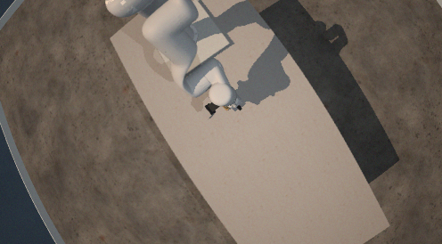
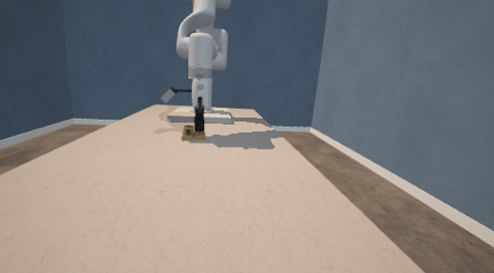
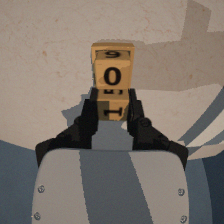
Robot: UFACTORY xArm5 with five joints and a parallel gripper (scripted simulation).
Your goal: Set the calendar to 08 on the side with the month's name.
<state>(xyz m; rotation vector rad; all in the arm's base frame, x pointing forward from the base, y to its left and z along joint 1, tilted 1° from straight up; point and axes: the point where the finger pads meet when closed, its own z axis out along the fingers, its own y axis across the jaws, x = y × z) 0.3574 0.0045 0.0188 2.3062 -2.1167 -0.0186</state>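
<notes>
Now: hand 2 cm to the left of the wooden calendar tray and 4 cm above it.
</notes>
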